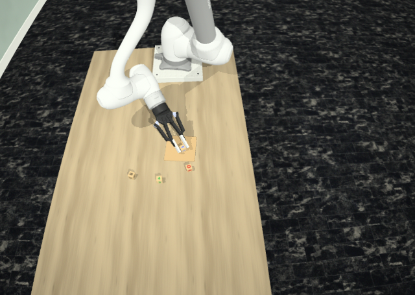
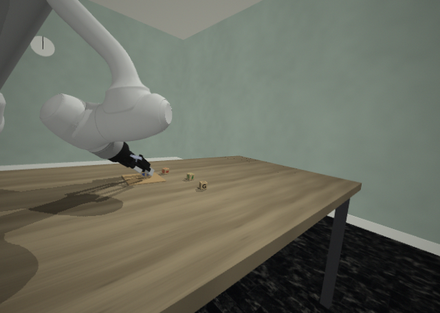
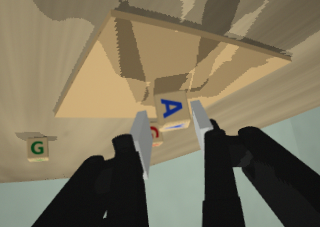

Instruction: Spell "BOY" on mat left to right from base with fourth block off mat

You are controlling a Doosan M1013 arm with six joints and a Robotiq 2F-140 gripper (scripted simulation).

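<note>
Now: the tan square mat 40 mm below my hand.
</note>
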